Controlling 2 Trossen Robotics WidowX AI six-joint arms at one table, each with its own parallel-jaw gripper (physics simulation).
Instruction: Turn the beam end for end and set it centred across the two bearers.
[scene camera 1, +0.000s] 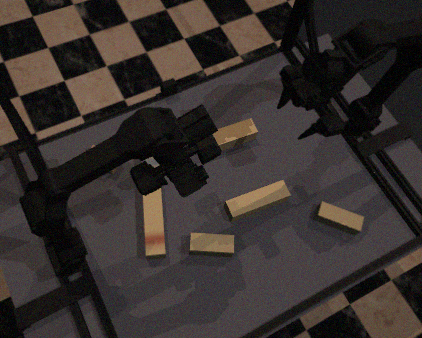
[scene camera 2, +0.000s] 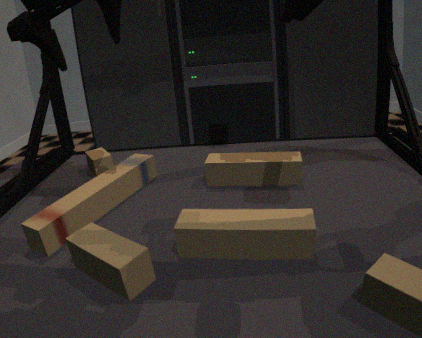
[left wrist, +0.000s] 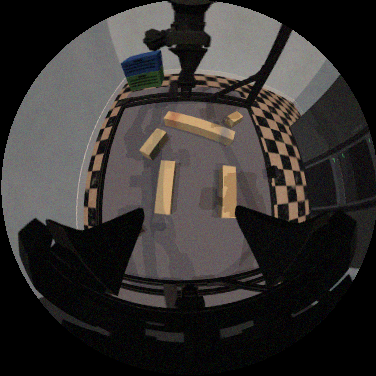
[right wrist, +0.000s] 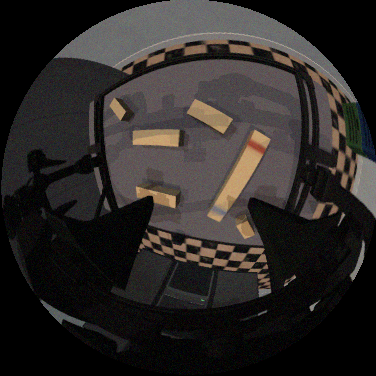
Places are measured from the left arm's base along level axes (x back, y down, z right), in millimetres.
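Where they show: left gripper, fingertip midpoint: (scene camera 1: 288, 123) (scene camera 2: 290, 21) (left wrist: 189, 211) (right wrist: 70, 181); right gripper, fingertip midpoint: (scene camera 2: 90, 57) (left wrist: 187, 78) (right wrist: 202, 201); left arm's base, origin of the base link: (scene camera 1: 354, 128) (left wrist: 189, 289) (right wrist: 99, 160); right arm's base, origin of the base link: (scene camera 1: 69, 262) (left wrist: 185, 94) (right wrist: 306, 173).
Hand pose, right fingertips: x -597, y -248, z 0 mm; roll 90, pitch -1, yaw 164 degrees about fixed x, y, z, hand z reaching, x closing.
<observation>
Things, the pixels of their top centre, and the offset from my right fingertips.
- beam, middle of its top: (scene camera 2: 95, 184) (scene camera 1: 152, 199) (right wrist: 236, 182) (left wrist: 198, 122) dx -63, dy +220, dz +53 mm
- nearer bearer, middle of its top: (scene camera 2: 245, 219) (scene camera 1: 258, 198) (left wrist: 164, 185) (right wrist: 152, 136) dx +199, dy +220, dz -73 mm
- farther bearer, middle of its top: (scene camera 2: 253, 157) (scene camera 1: 227, 134) (left wrist: 229, 190) (right wrist: 153, 196) dx +219, dy +220, dz +142 mm
- short block, middle of its top: (scene camera 2: 103, 243) (scene camera 1: 212, 242) (right wrist: 208, 114) (left wrist: 152, 140) dx +24, dy +217, dz -126 mm
- small block, middle of its top: (scene camera 2: 97, 153) (right wrist: 245, 230) (left wrist: 235, 115) dx -135, dy +223, dz +231 mm
The beam (scene camera 1: 153, 220) (scene camera 2: 95, 195) (left wrist: 200, 128) (right wrist: 239, 175) is a long wooden bar lying flat on the table, with a red band near one end and a blue band near the other. In scene camera 1 the right arm hides its blue end. Two parallel wooden bearers lie apart from it: the nearer bearer (scene camera 1: 257, 201) (scene camera 2: 245, 235) (left wrist: 165, 187) (right wrist: 156, 138) and the farther bearer (scene camera 1: 237, 134) (scene camera 2: 253, 172) (left wrist: 229, 192) (right wrist: 158, 196). My right gripper (right wrist: 202, 201) is open and empty, above the beam's area. My left gripper (scene camera 1: 292, 121) (left wrist: 189, 211) is open and empty, high at the right.
A short block (scene camera 1: 212, 243) (scene camera 2: 112, 260) (left wrist: 153, 144) (right wrist: 210, 116) lies near the beam's red end. Another block (scene camera 1: 341, 216) (scene camera 2: 397, 287) (right wrist: 119, 109) lies at the right in scene camera 1. A small block (scene camera 2: 100, 161) (left wrist: 233, 118) (right wrist: 245, 226) is near the blue end.
</observation>
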